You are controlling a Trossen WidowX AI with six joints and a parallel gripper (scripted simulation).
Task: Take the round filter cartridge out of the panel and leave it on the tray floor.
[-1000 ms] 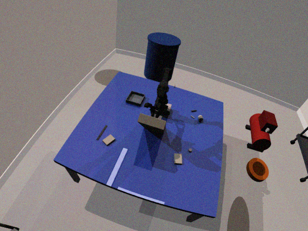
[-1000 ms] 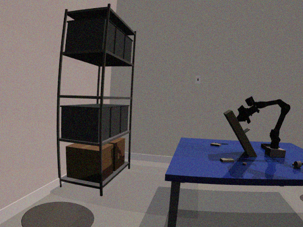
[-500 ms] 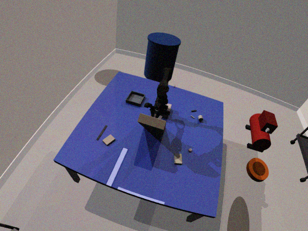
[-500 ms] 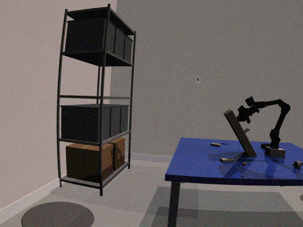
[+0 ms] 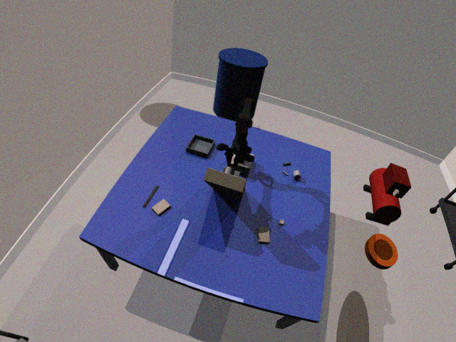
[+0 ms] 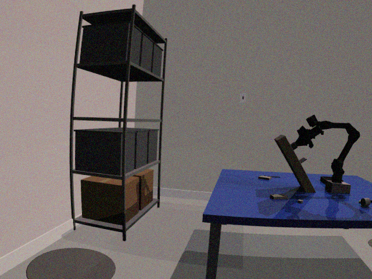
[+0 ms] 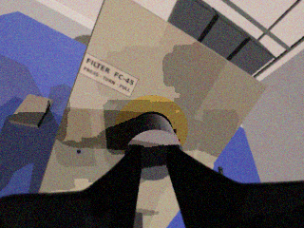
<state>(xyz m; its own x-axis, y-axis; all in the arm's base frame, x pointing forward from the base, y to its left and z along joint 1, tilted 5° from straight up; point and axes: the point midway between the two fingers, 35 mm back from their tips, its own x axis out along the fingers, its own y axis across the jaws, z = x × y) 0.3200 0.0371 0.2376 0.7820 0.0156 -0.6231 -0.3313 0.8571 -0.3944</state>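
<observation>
My gripper tip is 380 mm past the dark tray, 310 mm to the left of it and 280 mm above it. The rest, counted from my gripper tip: round grey filter cartridge: 10 mm below, 10 mm ahead.
</observation>
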